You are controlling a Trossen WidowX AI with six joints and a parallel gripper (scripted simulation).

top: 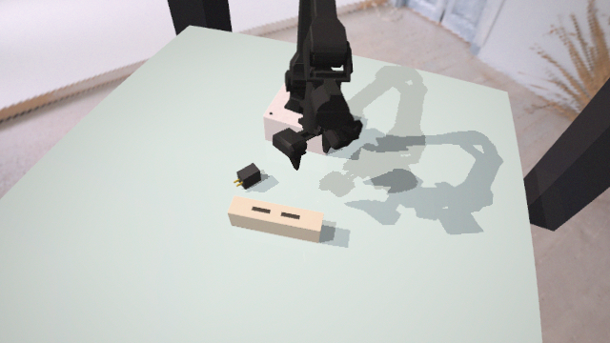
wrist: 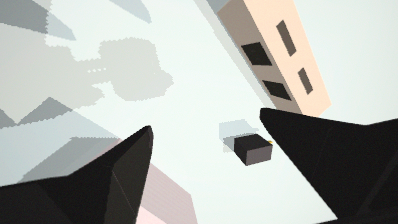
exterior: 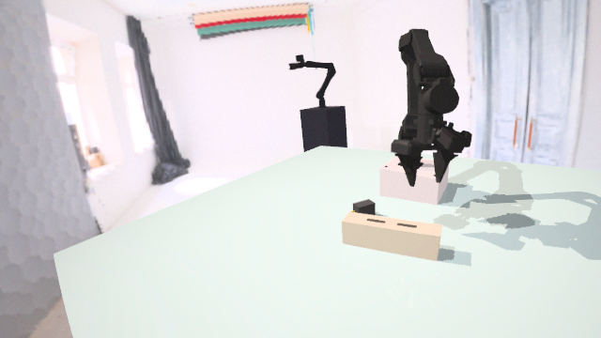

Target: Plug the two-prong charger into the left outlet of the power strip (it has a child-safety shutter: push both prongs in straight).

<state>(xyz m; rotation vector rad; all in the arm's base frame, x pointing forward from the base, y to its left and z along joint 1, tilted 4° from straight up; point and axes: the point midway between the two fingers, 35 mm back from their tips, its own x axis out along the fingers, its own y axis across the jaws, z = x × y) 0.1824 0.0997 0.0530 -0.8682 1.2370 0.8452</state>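
The dark charger is 6 cm ahead of my gripper tip, 15 cm to the right of it and 8 cm below it.
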